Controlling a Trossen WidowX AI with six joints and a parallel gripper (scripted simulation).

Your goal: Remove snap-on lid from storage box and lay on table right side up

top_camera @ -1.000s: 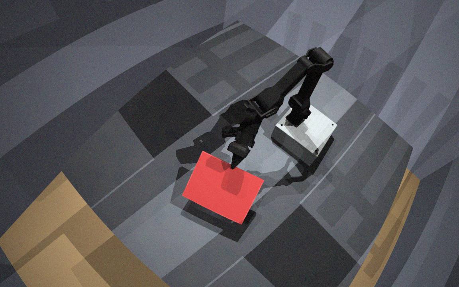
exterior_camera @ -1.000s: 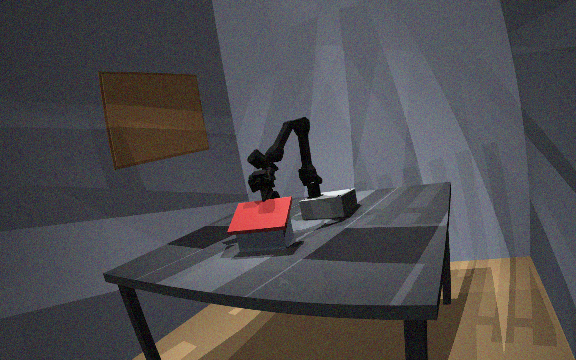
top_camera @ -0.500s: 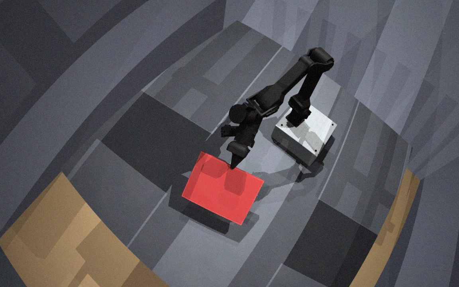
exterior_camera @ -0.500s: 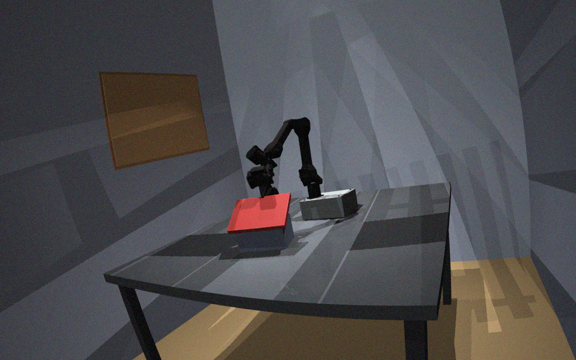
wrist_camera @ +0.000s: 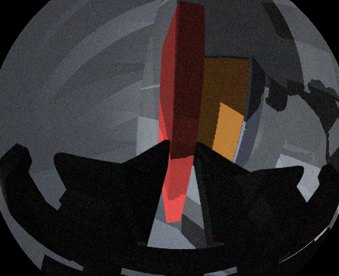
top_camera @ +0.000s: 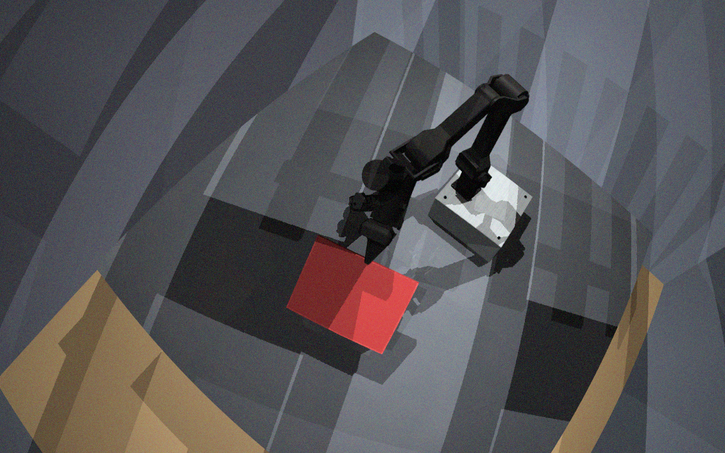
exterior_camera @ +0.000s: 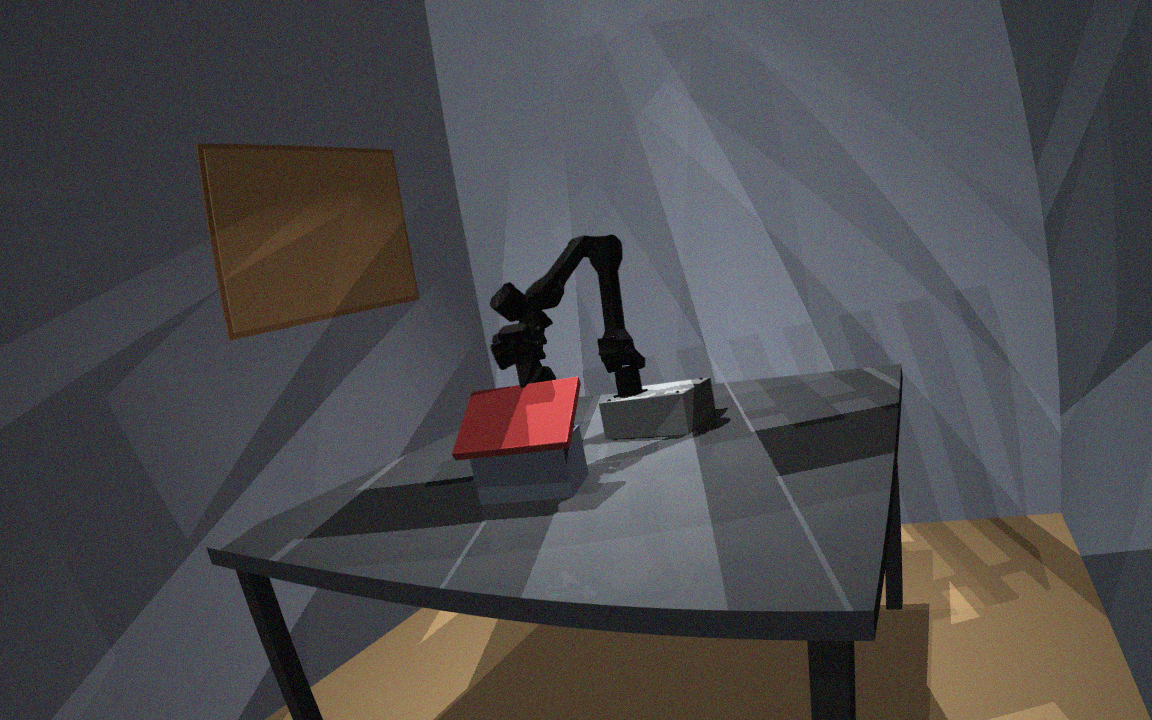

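Now: gripper tip 70 mm short of the red lid, 40 mm above it and 30 mm to the right of it. Round my gripper tip: storage box: 140 mm below, 50 mm ahead, 20 mm to the left.
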